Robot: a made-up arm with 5 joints. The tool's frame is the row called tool. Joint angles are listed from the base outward. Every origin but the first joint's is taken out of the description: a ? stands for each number. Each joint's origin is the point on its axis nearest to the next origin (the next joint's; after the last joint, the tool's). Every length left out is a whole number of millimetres.
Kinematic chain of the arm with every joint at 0, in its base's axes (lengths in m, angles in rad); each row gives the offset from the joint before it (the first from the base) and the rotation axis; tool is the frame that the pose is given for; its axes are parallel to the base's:
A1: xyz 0 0 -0.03 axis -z
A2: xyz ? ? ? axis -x
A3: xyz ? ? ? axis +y
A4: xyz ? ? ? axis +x
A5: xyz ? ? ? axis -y
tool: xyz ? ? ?
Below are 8 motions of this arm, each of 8 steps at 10 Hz.
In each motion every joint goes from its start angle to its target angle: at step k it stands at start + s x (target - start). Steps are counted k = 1, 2, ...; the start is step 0. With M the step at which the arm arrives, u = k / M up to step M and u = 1 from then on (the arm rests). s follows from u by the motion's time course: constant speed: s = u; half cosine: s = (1 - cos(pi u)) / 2; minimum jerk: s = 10 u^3 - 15 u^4 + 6 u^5.
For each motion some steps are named. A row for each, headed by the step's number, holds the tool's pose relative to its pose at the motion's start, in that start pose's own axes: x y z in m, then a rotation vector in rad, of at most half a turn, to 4 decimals.
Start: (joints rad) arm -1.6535 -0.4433 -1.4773 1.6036 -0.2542
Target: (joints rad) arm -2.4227 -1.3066 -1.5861 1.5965 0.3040
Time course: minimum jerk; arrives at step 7
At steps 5, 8:
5: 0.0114 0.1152 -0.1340 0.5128 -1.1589 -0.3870
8: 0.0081 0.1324 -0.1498 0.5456 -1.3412 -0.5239

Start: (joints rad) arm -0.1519 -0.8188 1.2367 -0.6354 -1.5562
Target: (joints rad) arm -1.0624 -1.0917 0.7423 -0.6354 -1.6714
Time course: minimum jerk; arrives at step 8
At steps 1, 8:
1: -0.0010 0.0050 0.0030 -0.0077 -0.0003 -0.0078
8: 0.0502 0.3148 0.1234 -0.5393 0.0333 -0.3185

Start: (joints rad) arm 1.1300 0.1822 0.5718 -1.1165 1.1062
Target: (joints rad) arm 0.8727 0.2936 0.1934 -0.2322 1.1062
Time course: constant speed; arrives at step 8
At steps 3, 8:
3: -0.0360 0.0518 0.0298 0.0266 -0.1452 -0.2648
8: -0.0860 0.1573 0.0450 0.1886 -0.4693 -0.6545

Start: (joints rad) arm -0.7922 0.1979 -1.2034 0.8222 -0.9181
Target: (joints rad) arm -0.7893 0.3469 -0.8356 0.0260 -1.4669
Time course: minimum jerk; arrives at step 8
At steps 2, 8:
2: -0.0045 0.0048 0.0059 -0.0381 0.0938 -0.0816
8: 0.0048 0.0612 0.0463 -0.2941 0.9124 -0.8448

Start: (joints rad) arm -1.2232 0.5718 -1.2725 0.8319 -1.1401
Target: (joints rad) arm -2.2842 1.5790 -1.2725 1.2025 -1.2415
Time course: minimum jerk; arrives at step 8
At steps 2, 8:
2: 0.0208 0.0546 -0.0091 -0.0812 0.0627 0.1388
8: -0.0503 0.4490 -0.1668 -1.0849 0.4453 1.0177

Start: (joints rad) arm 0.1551 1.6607 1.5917 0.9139 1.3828
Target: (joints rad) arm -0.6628 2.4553 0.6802 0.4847 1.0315
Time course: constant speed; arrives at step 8
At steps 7, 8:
7: -0.0497 -0.0787 0.0103 0.2439 -1.2859 0.3359
8: -0.0556 -0.0905 0.0183 0.1950 -1.4750 0.3341

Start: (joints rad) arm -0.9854 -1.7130 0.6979 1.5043 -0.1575
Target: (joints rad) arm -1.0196 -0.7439 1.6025 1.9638 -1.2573
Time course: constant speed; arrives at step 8
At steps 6, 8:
6: 0.0983 -0.1552 -0.0268 0.2649 0.1021 -0.5267
8: 0.1314 -0.2169 -0.0121 0.4167 0.0272 -0.5207

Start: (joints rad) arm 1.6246 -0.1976 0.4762 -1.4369 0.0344
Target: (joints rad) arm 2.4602 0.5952 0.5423 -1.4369 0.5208
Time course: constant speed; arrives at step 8
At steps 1, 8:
1: 0.0321 0.0026 -0.0174 -0.0416 0.0744 -0.0228
8: 0.2397 0.0366 -0.3235 -0.2029 0.6347 0.1377

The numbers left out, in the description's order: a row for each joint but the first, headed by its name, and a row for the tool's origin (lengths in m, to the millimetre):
A2: 0.335 0.054 0
A3: 0 0.246 0.119
A4: 0.015 0 0.058
A5: 0 -0.15 -0.009
tool: -0.034 0 0.061

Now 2 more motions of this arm.
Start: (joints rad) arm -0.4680 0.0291 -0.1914 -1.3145 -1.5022
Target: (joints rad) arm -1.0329 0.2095 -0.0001 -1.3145 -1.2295
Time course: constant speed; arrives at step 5
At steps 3, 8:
3: -0.1537 0.0441 -0.1109 -0.1793 -0.4794 -0.0350
8: -0.2308 0.0643 -0.2200 -0.2841 -0.7980 -0.0666

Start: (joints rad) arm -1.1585 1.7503 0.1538 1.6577 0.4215
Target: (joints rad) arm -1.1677 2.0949 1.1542 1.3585 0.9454
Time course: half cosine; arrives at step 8
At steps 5, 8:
5: -0.0480 0.0055 0.0118 -0.7345 -0.4498 -0.3367
8: -0.0561 0.0126 0.0012 -1.0842 -0.6249 -0.4350

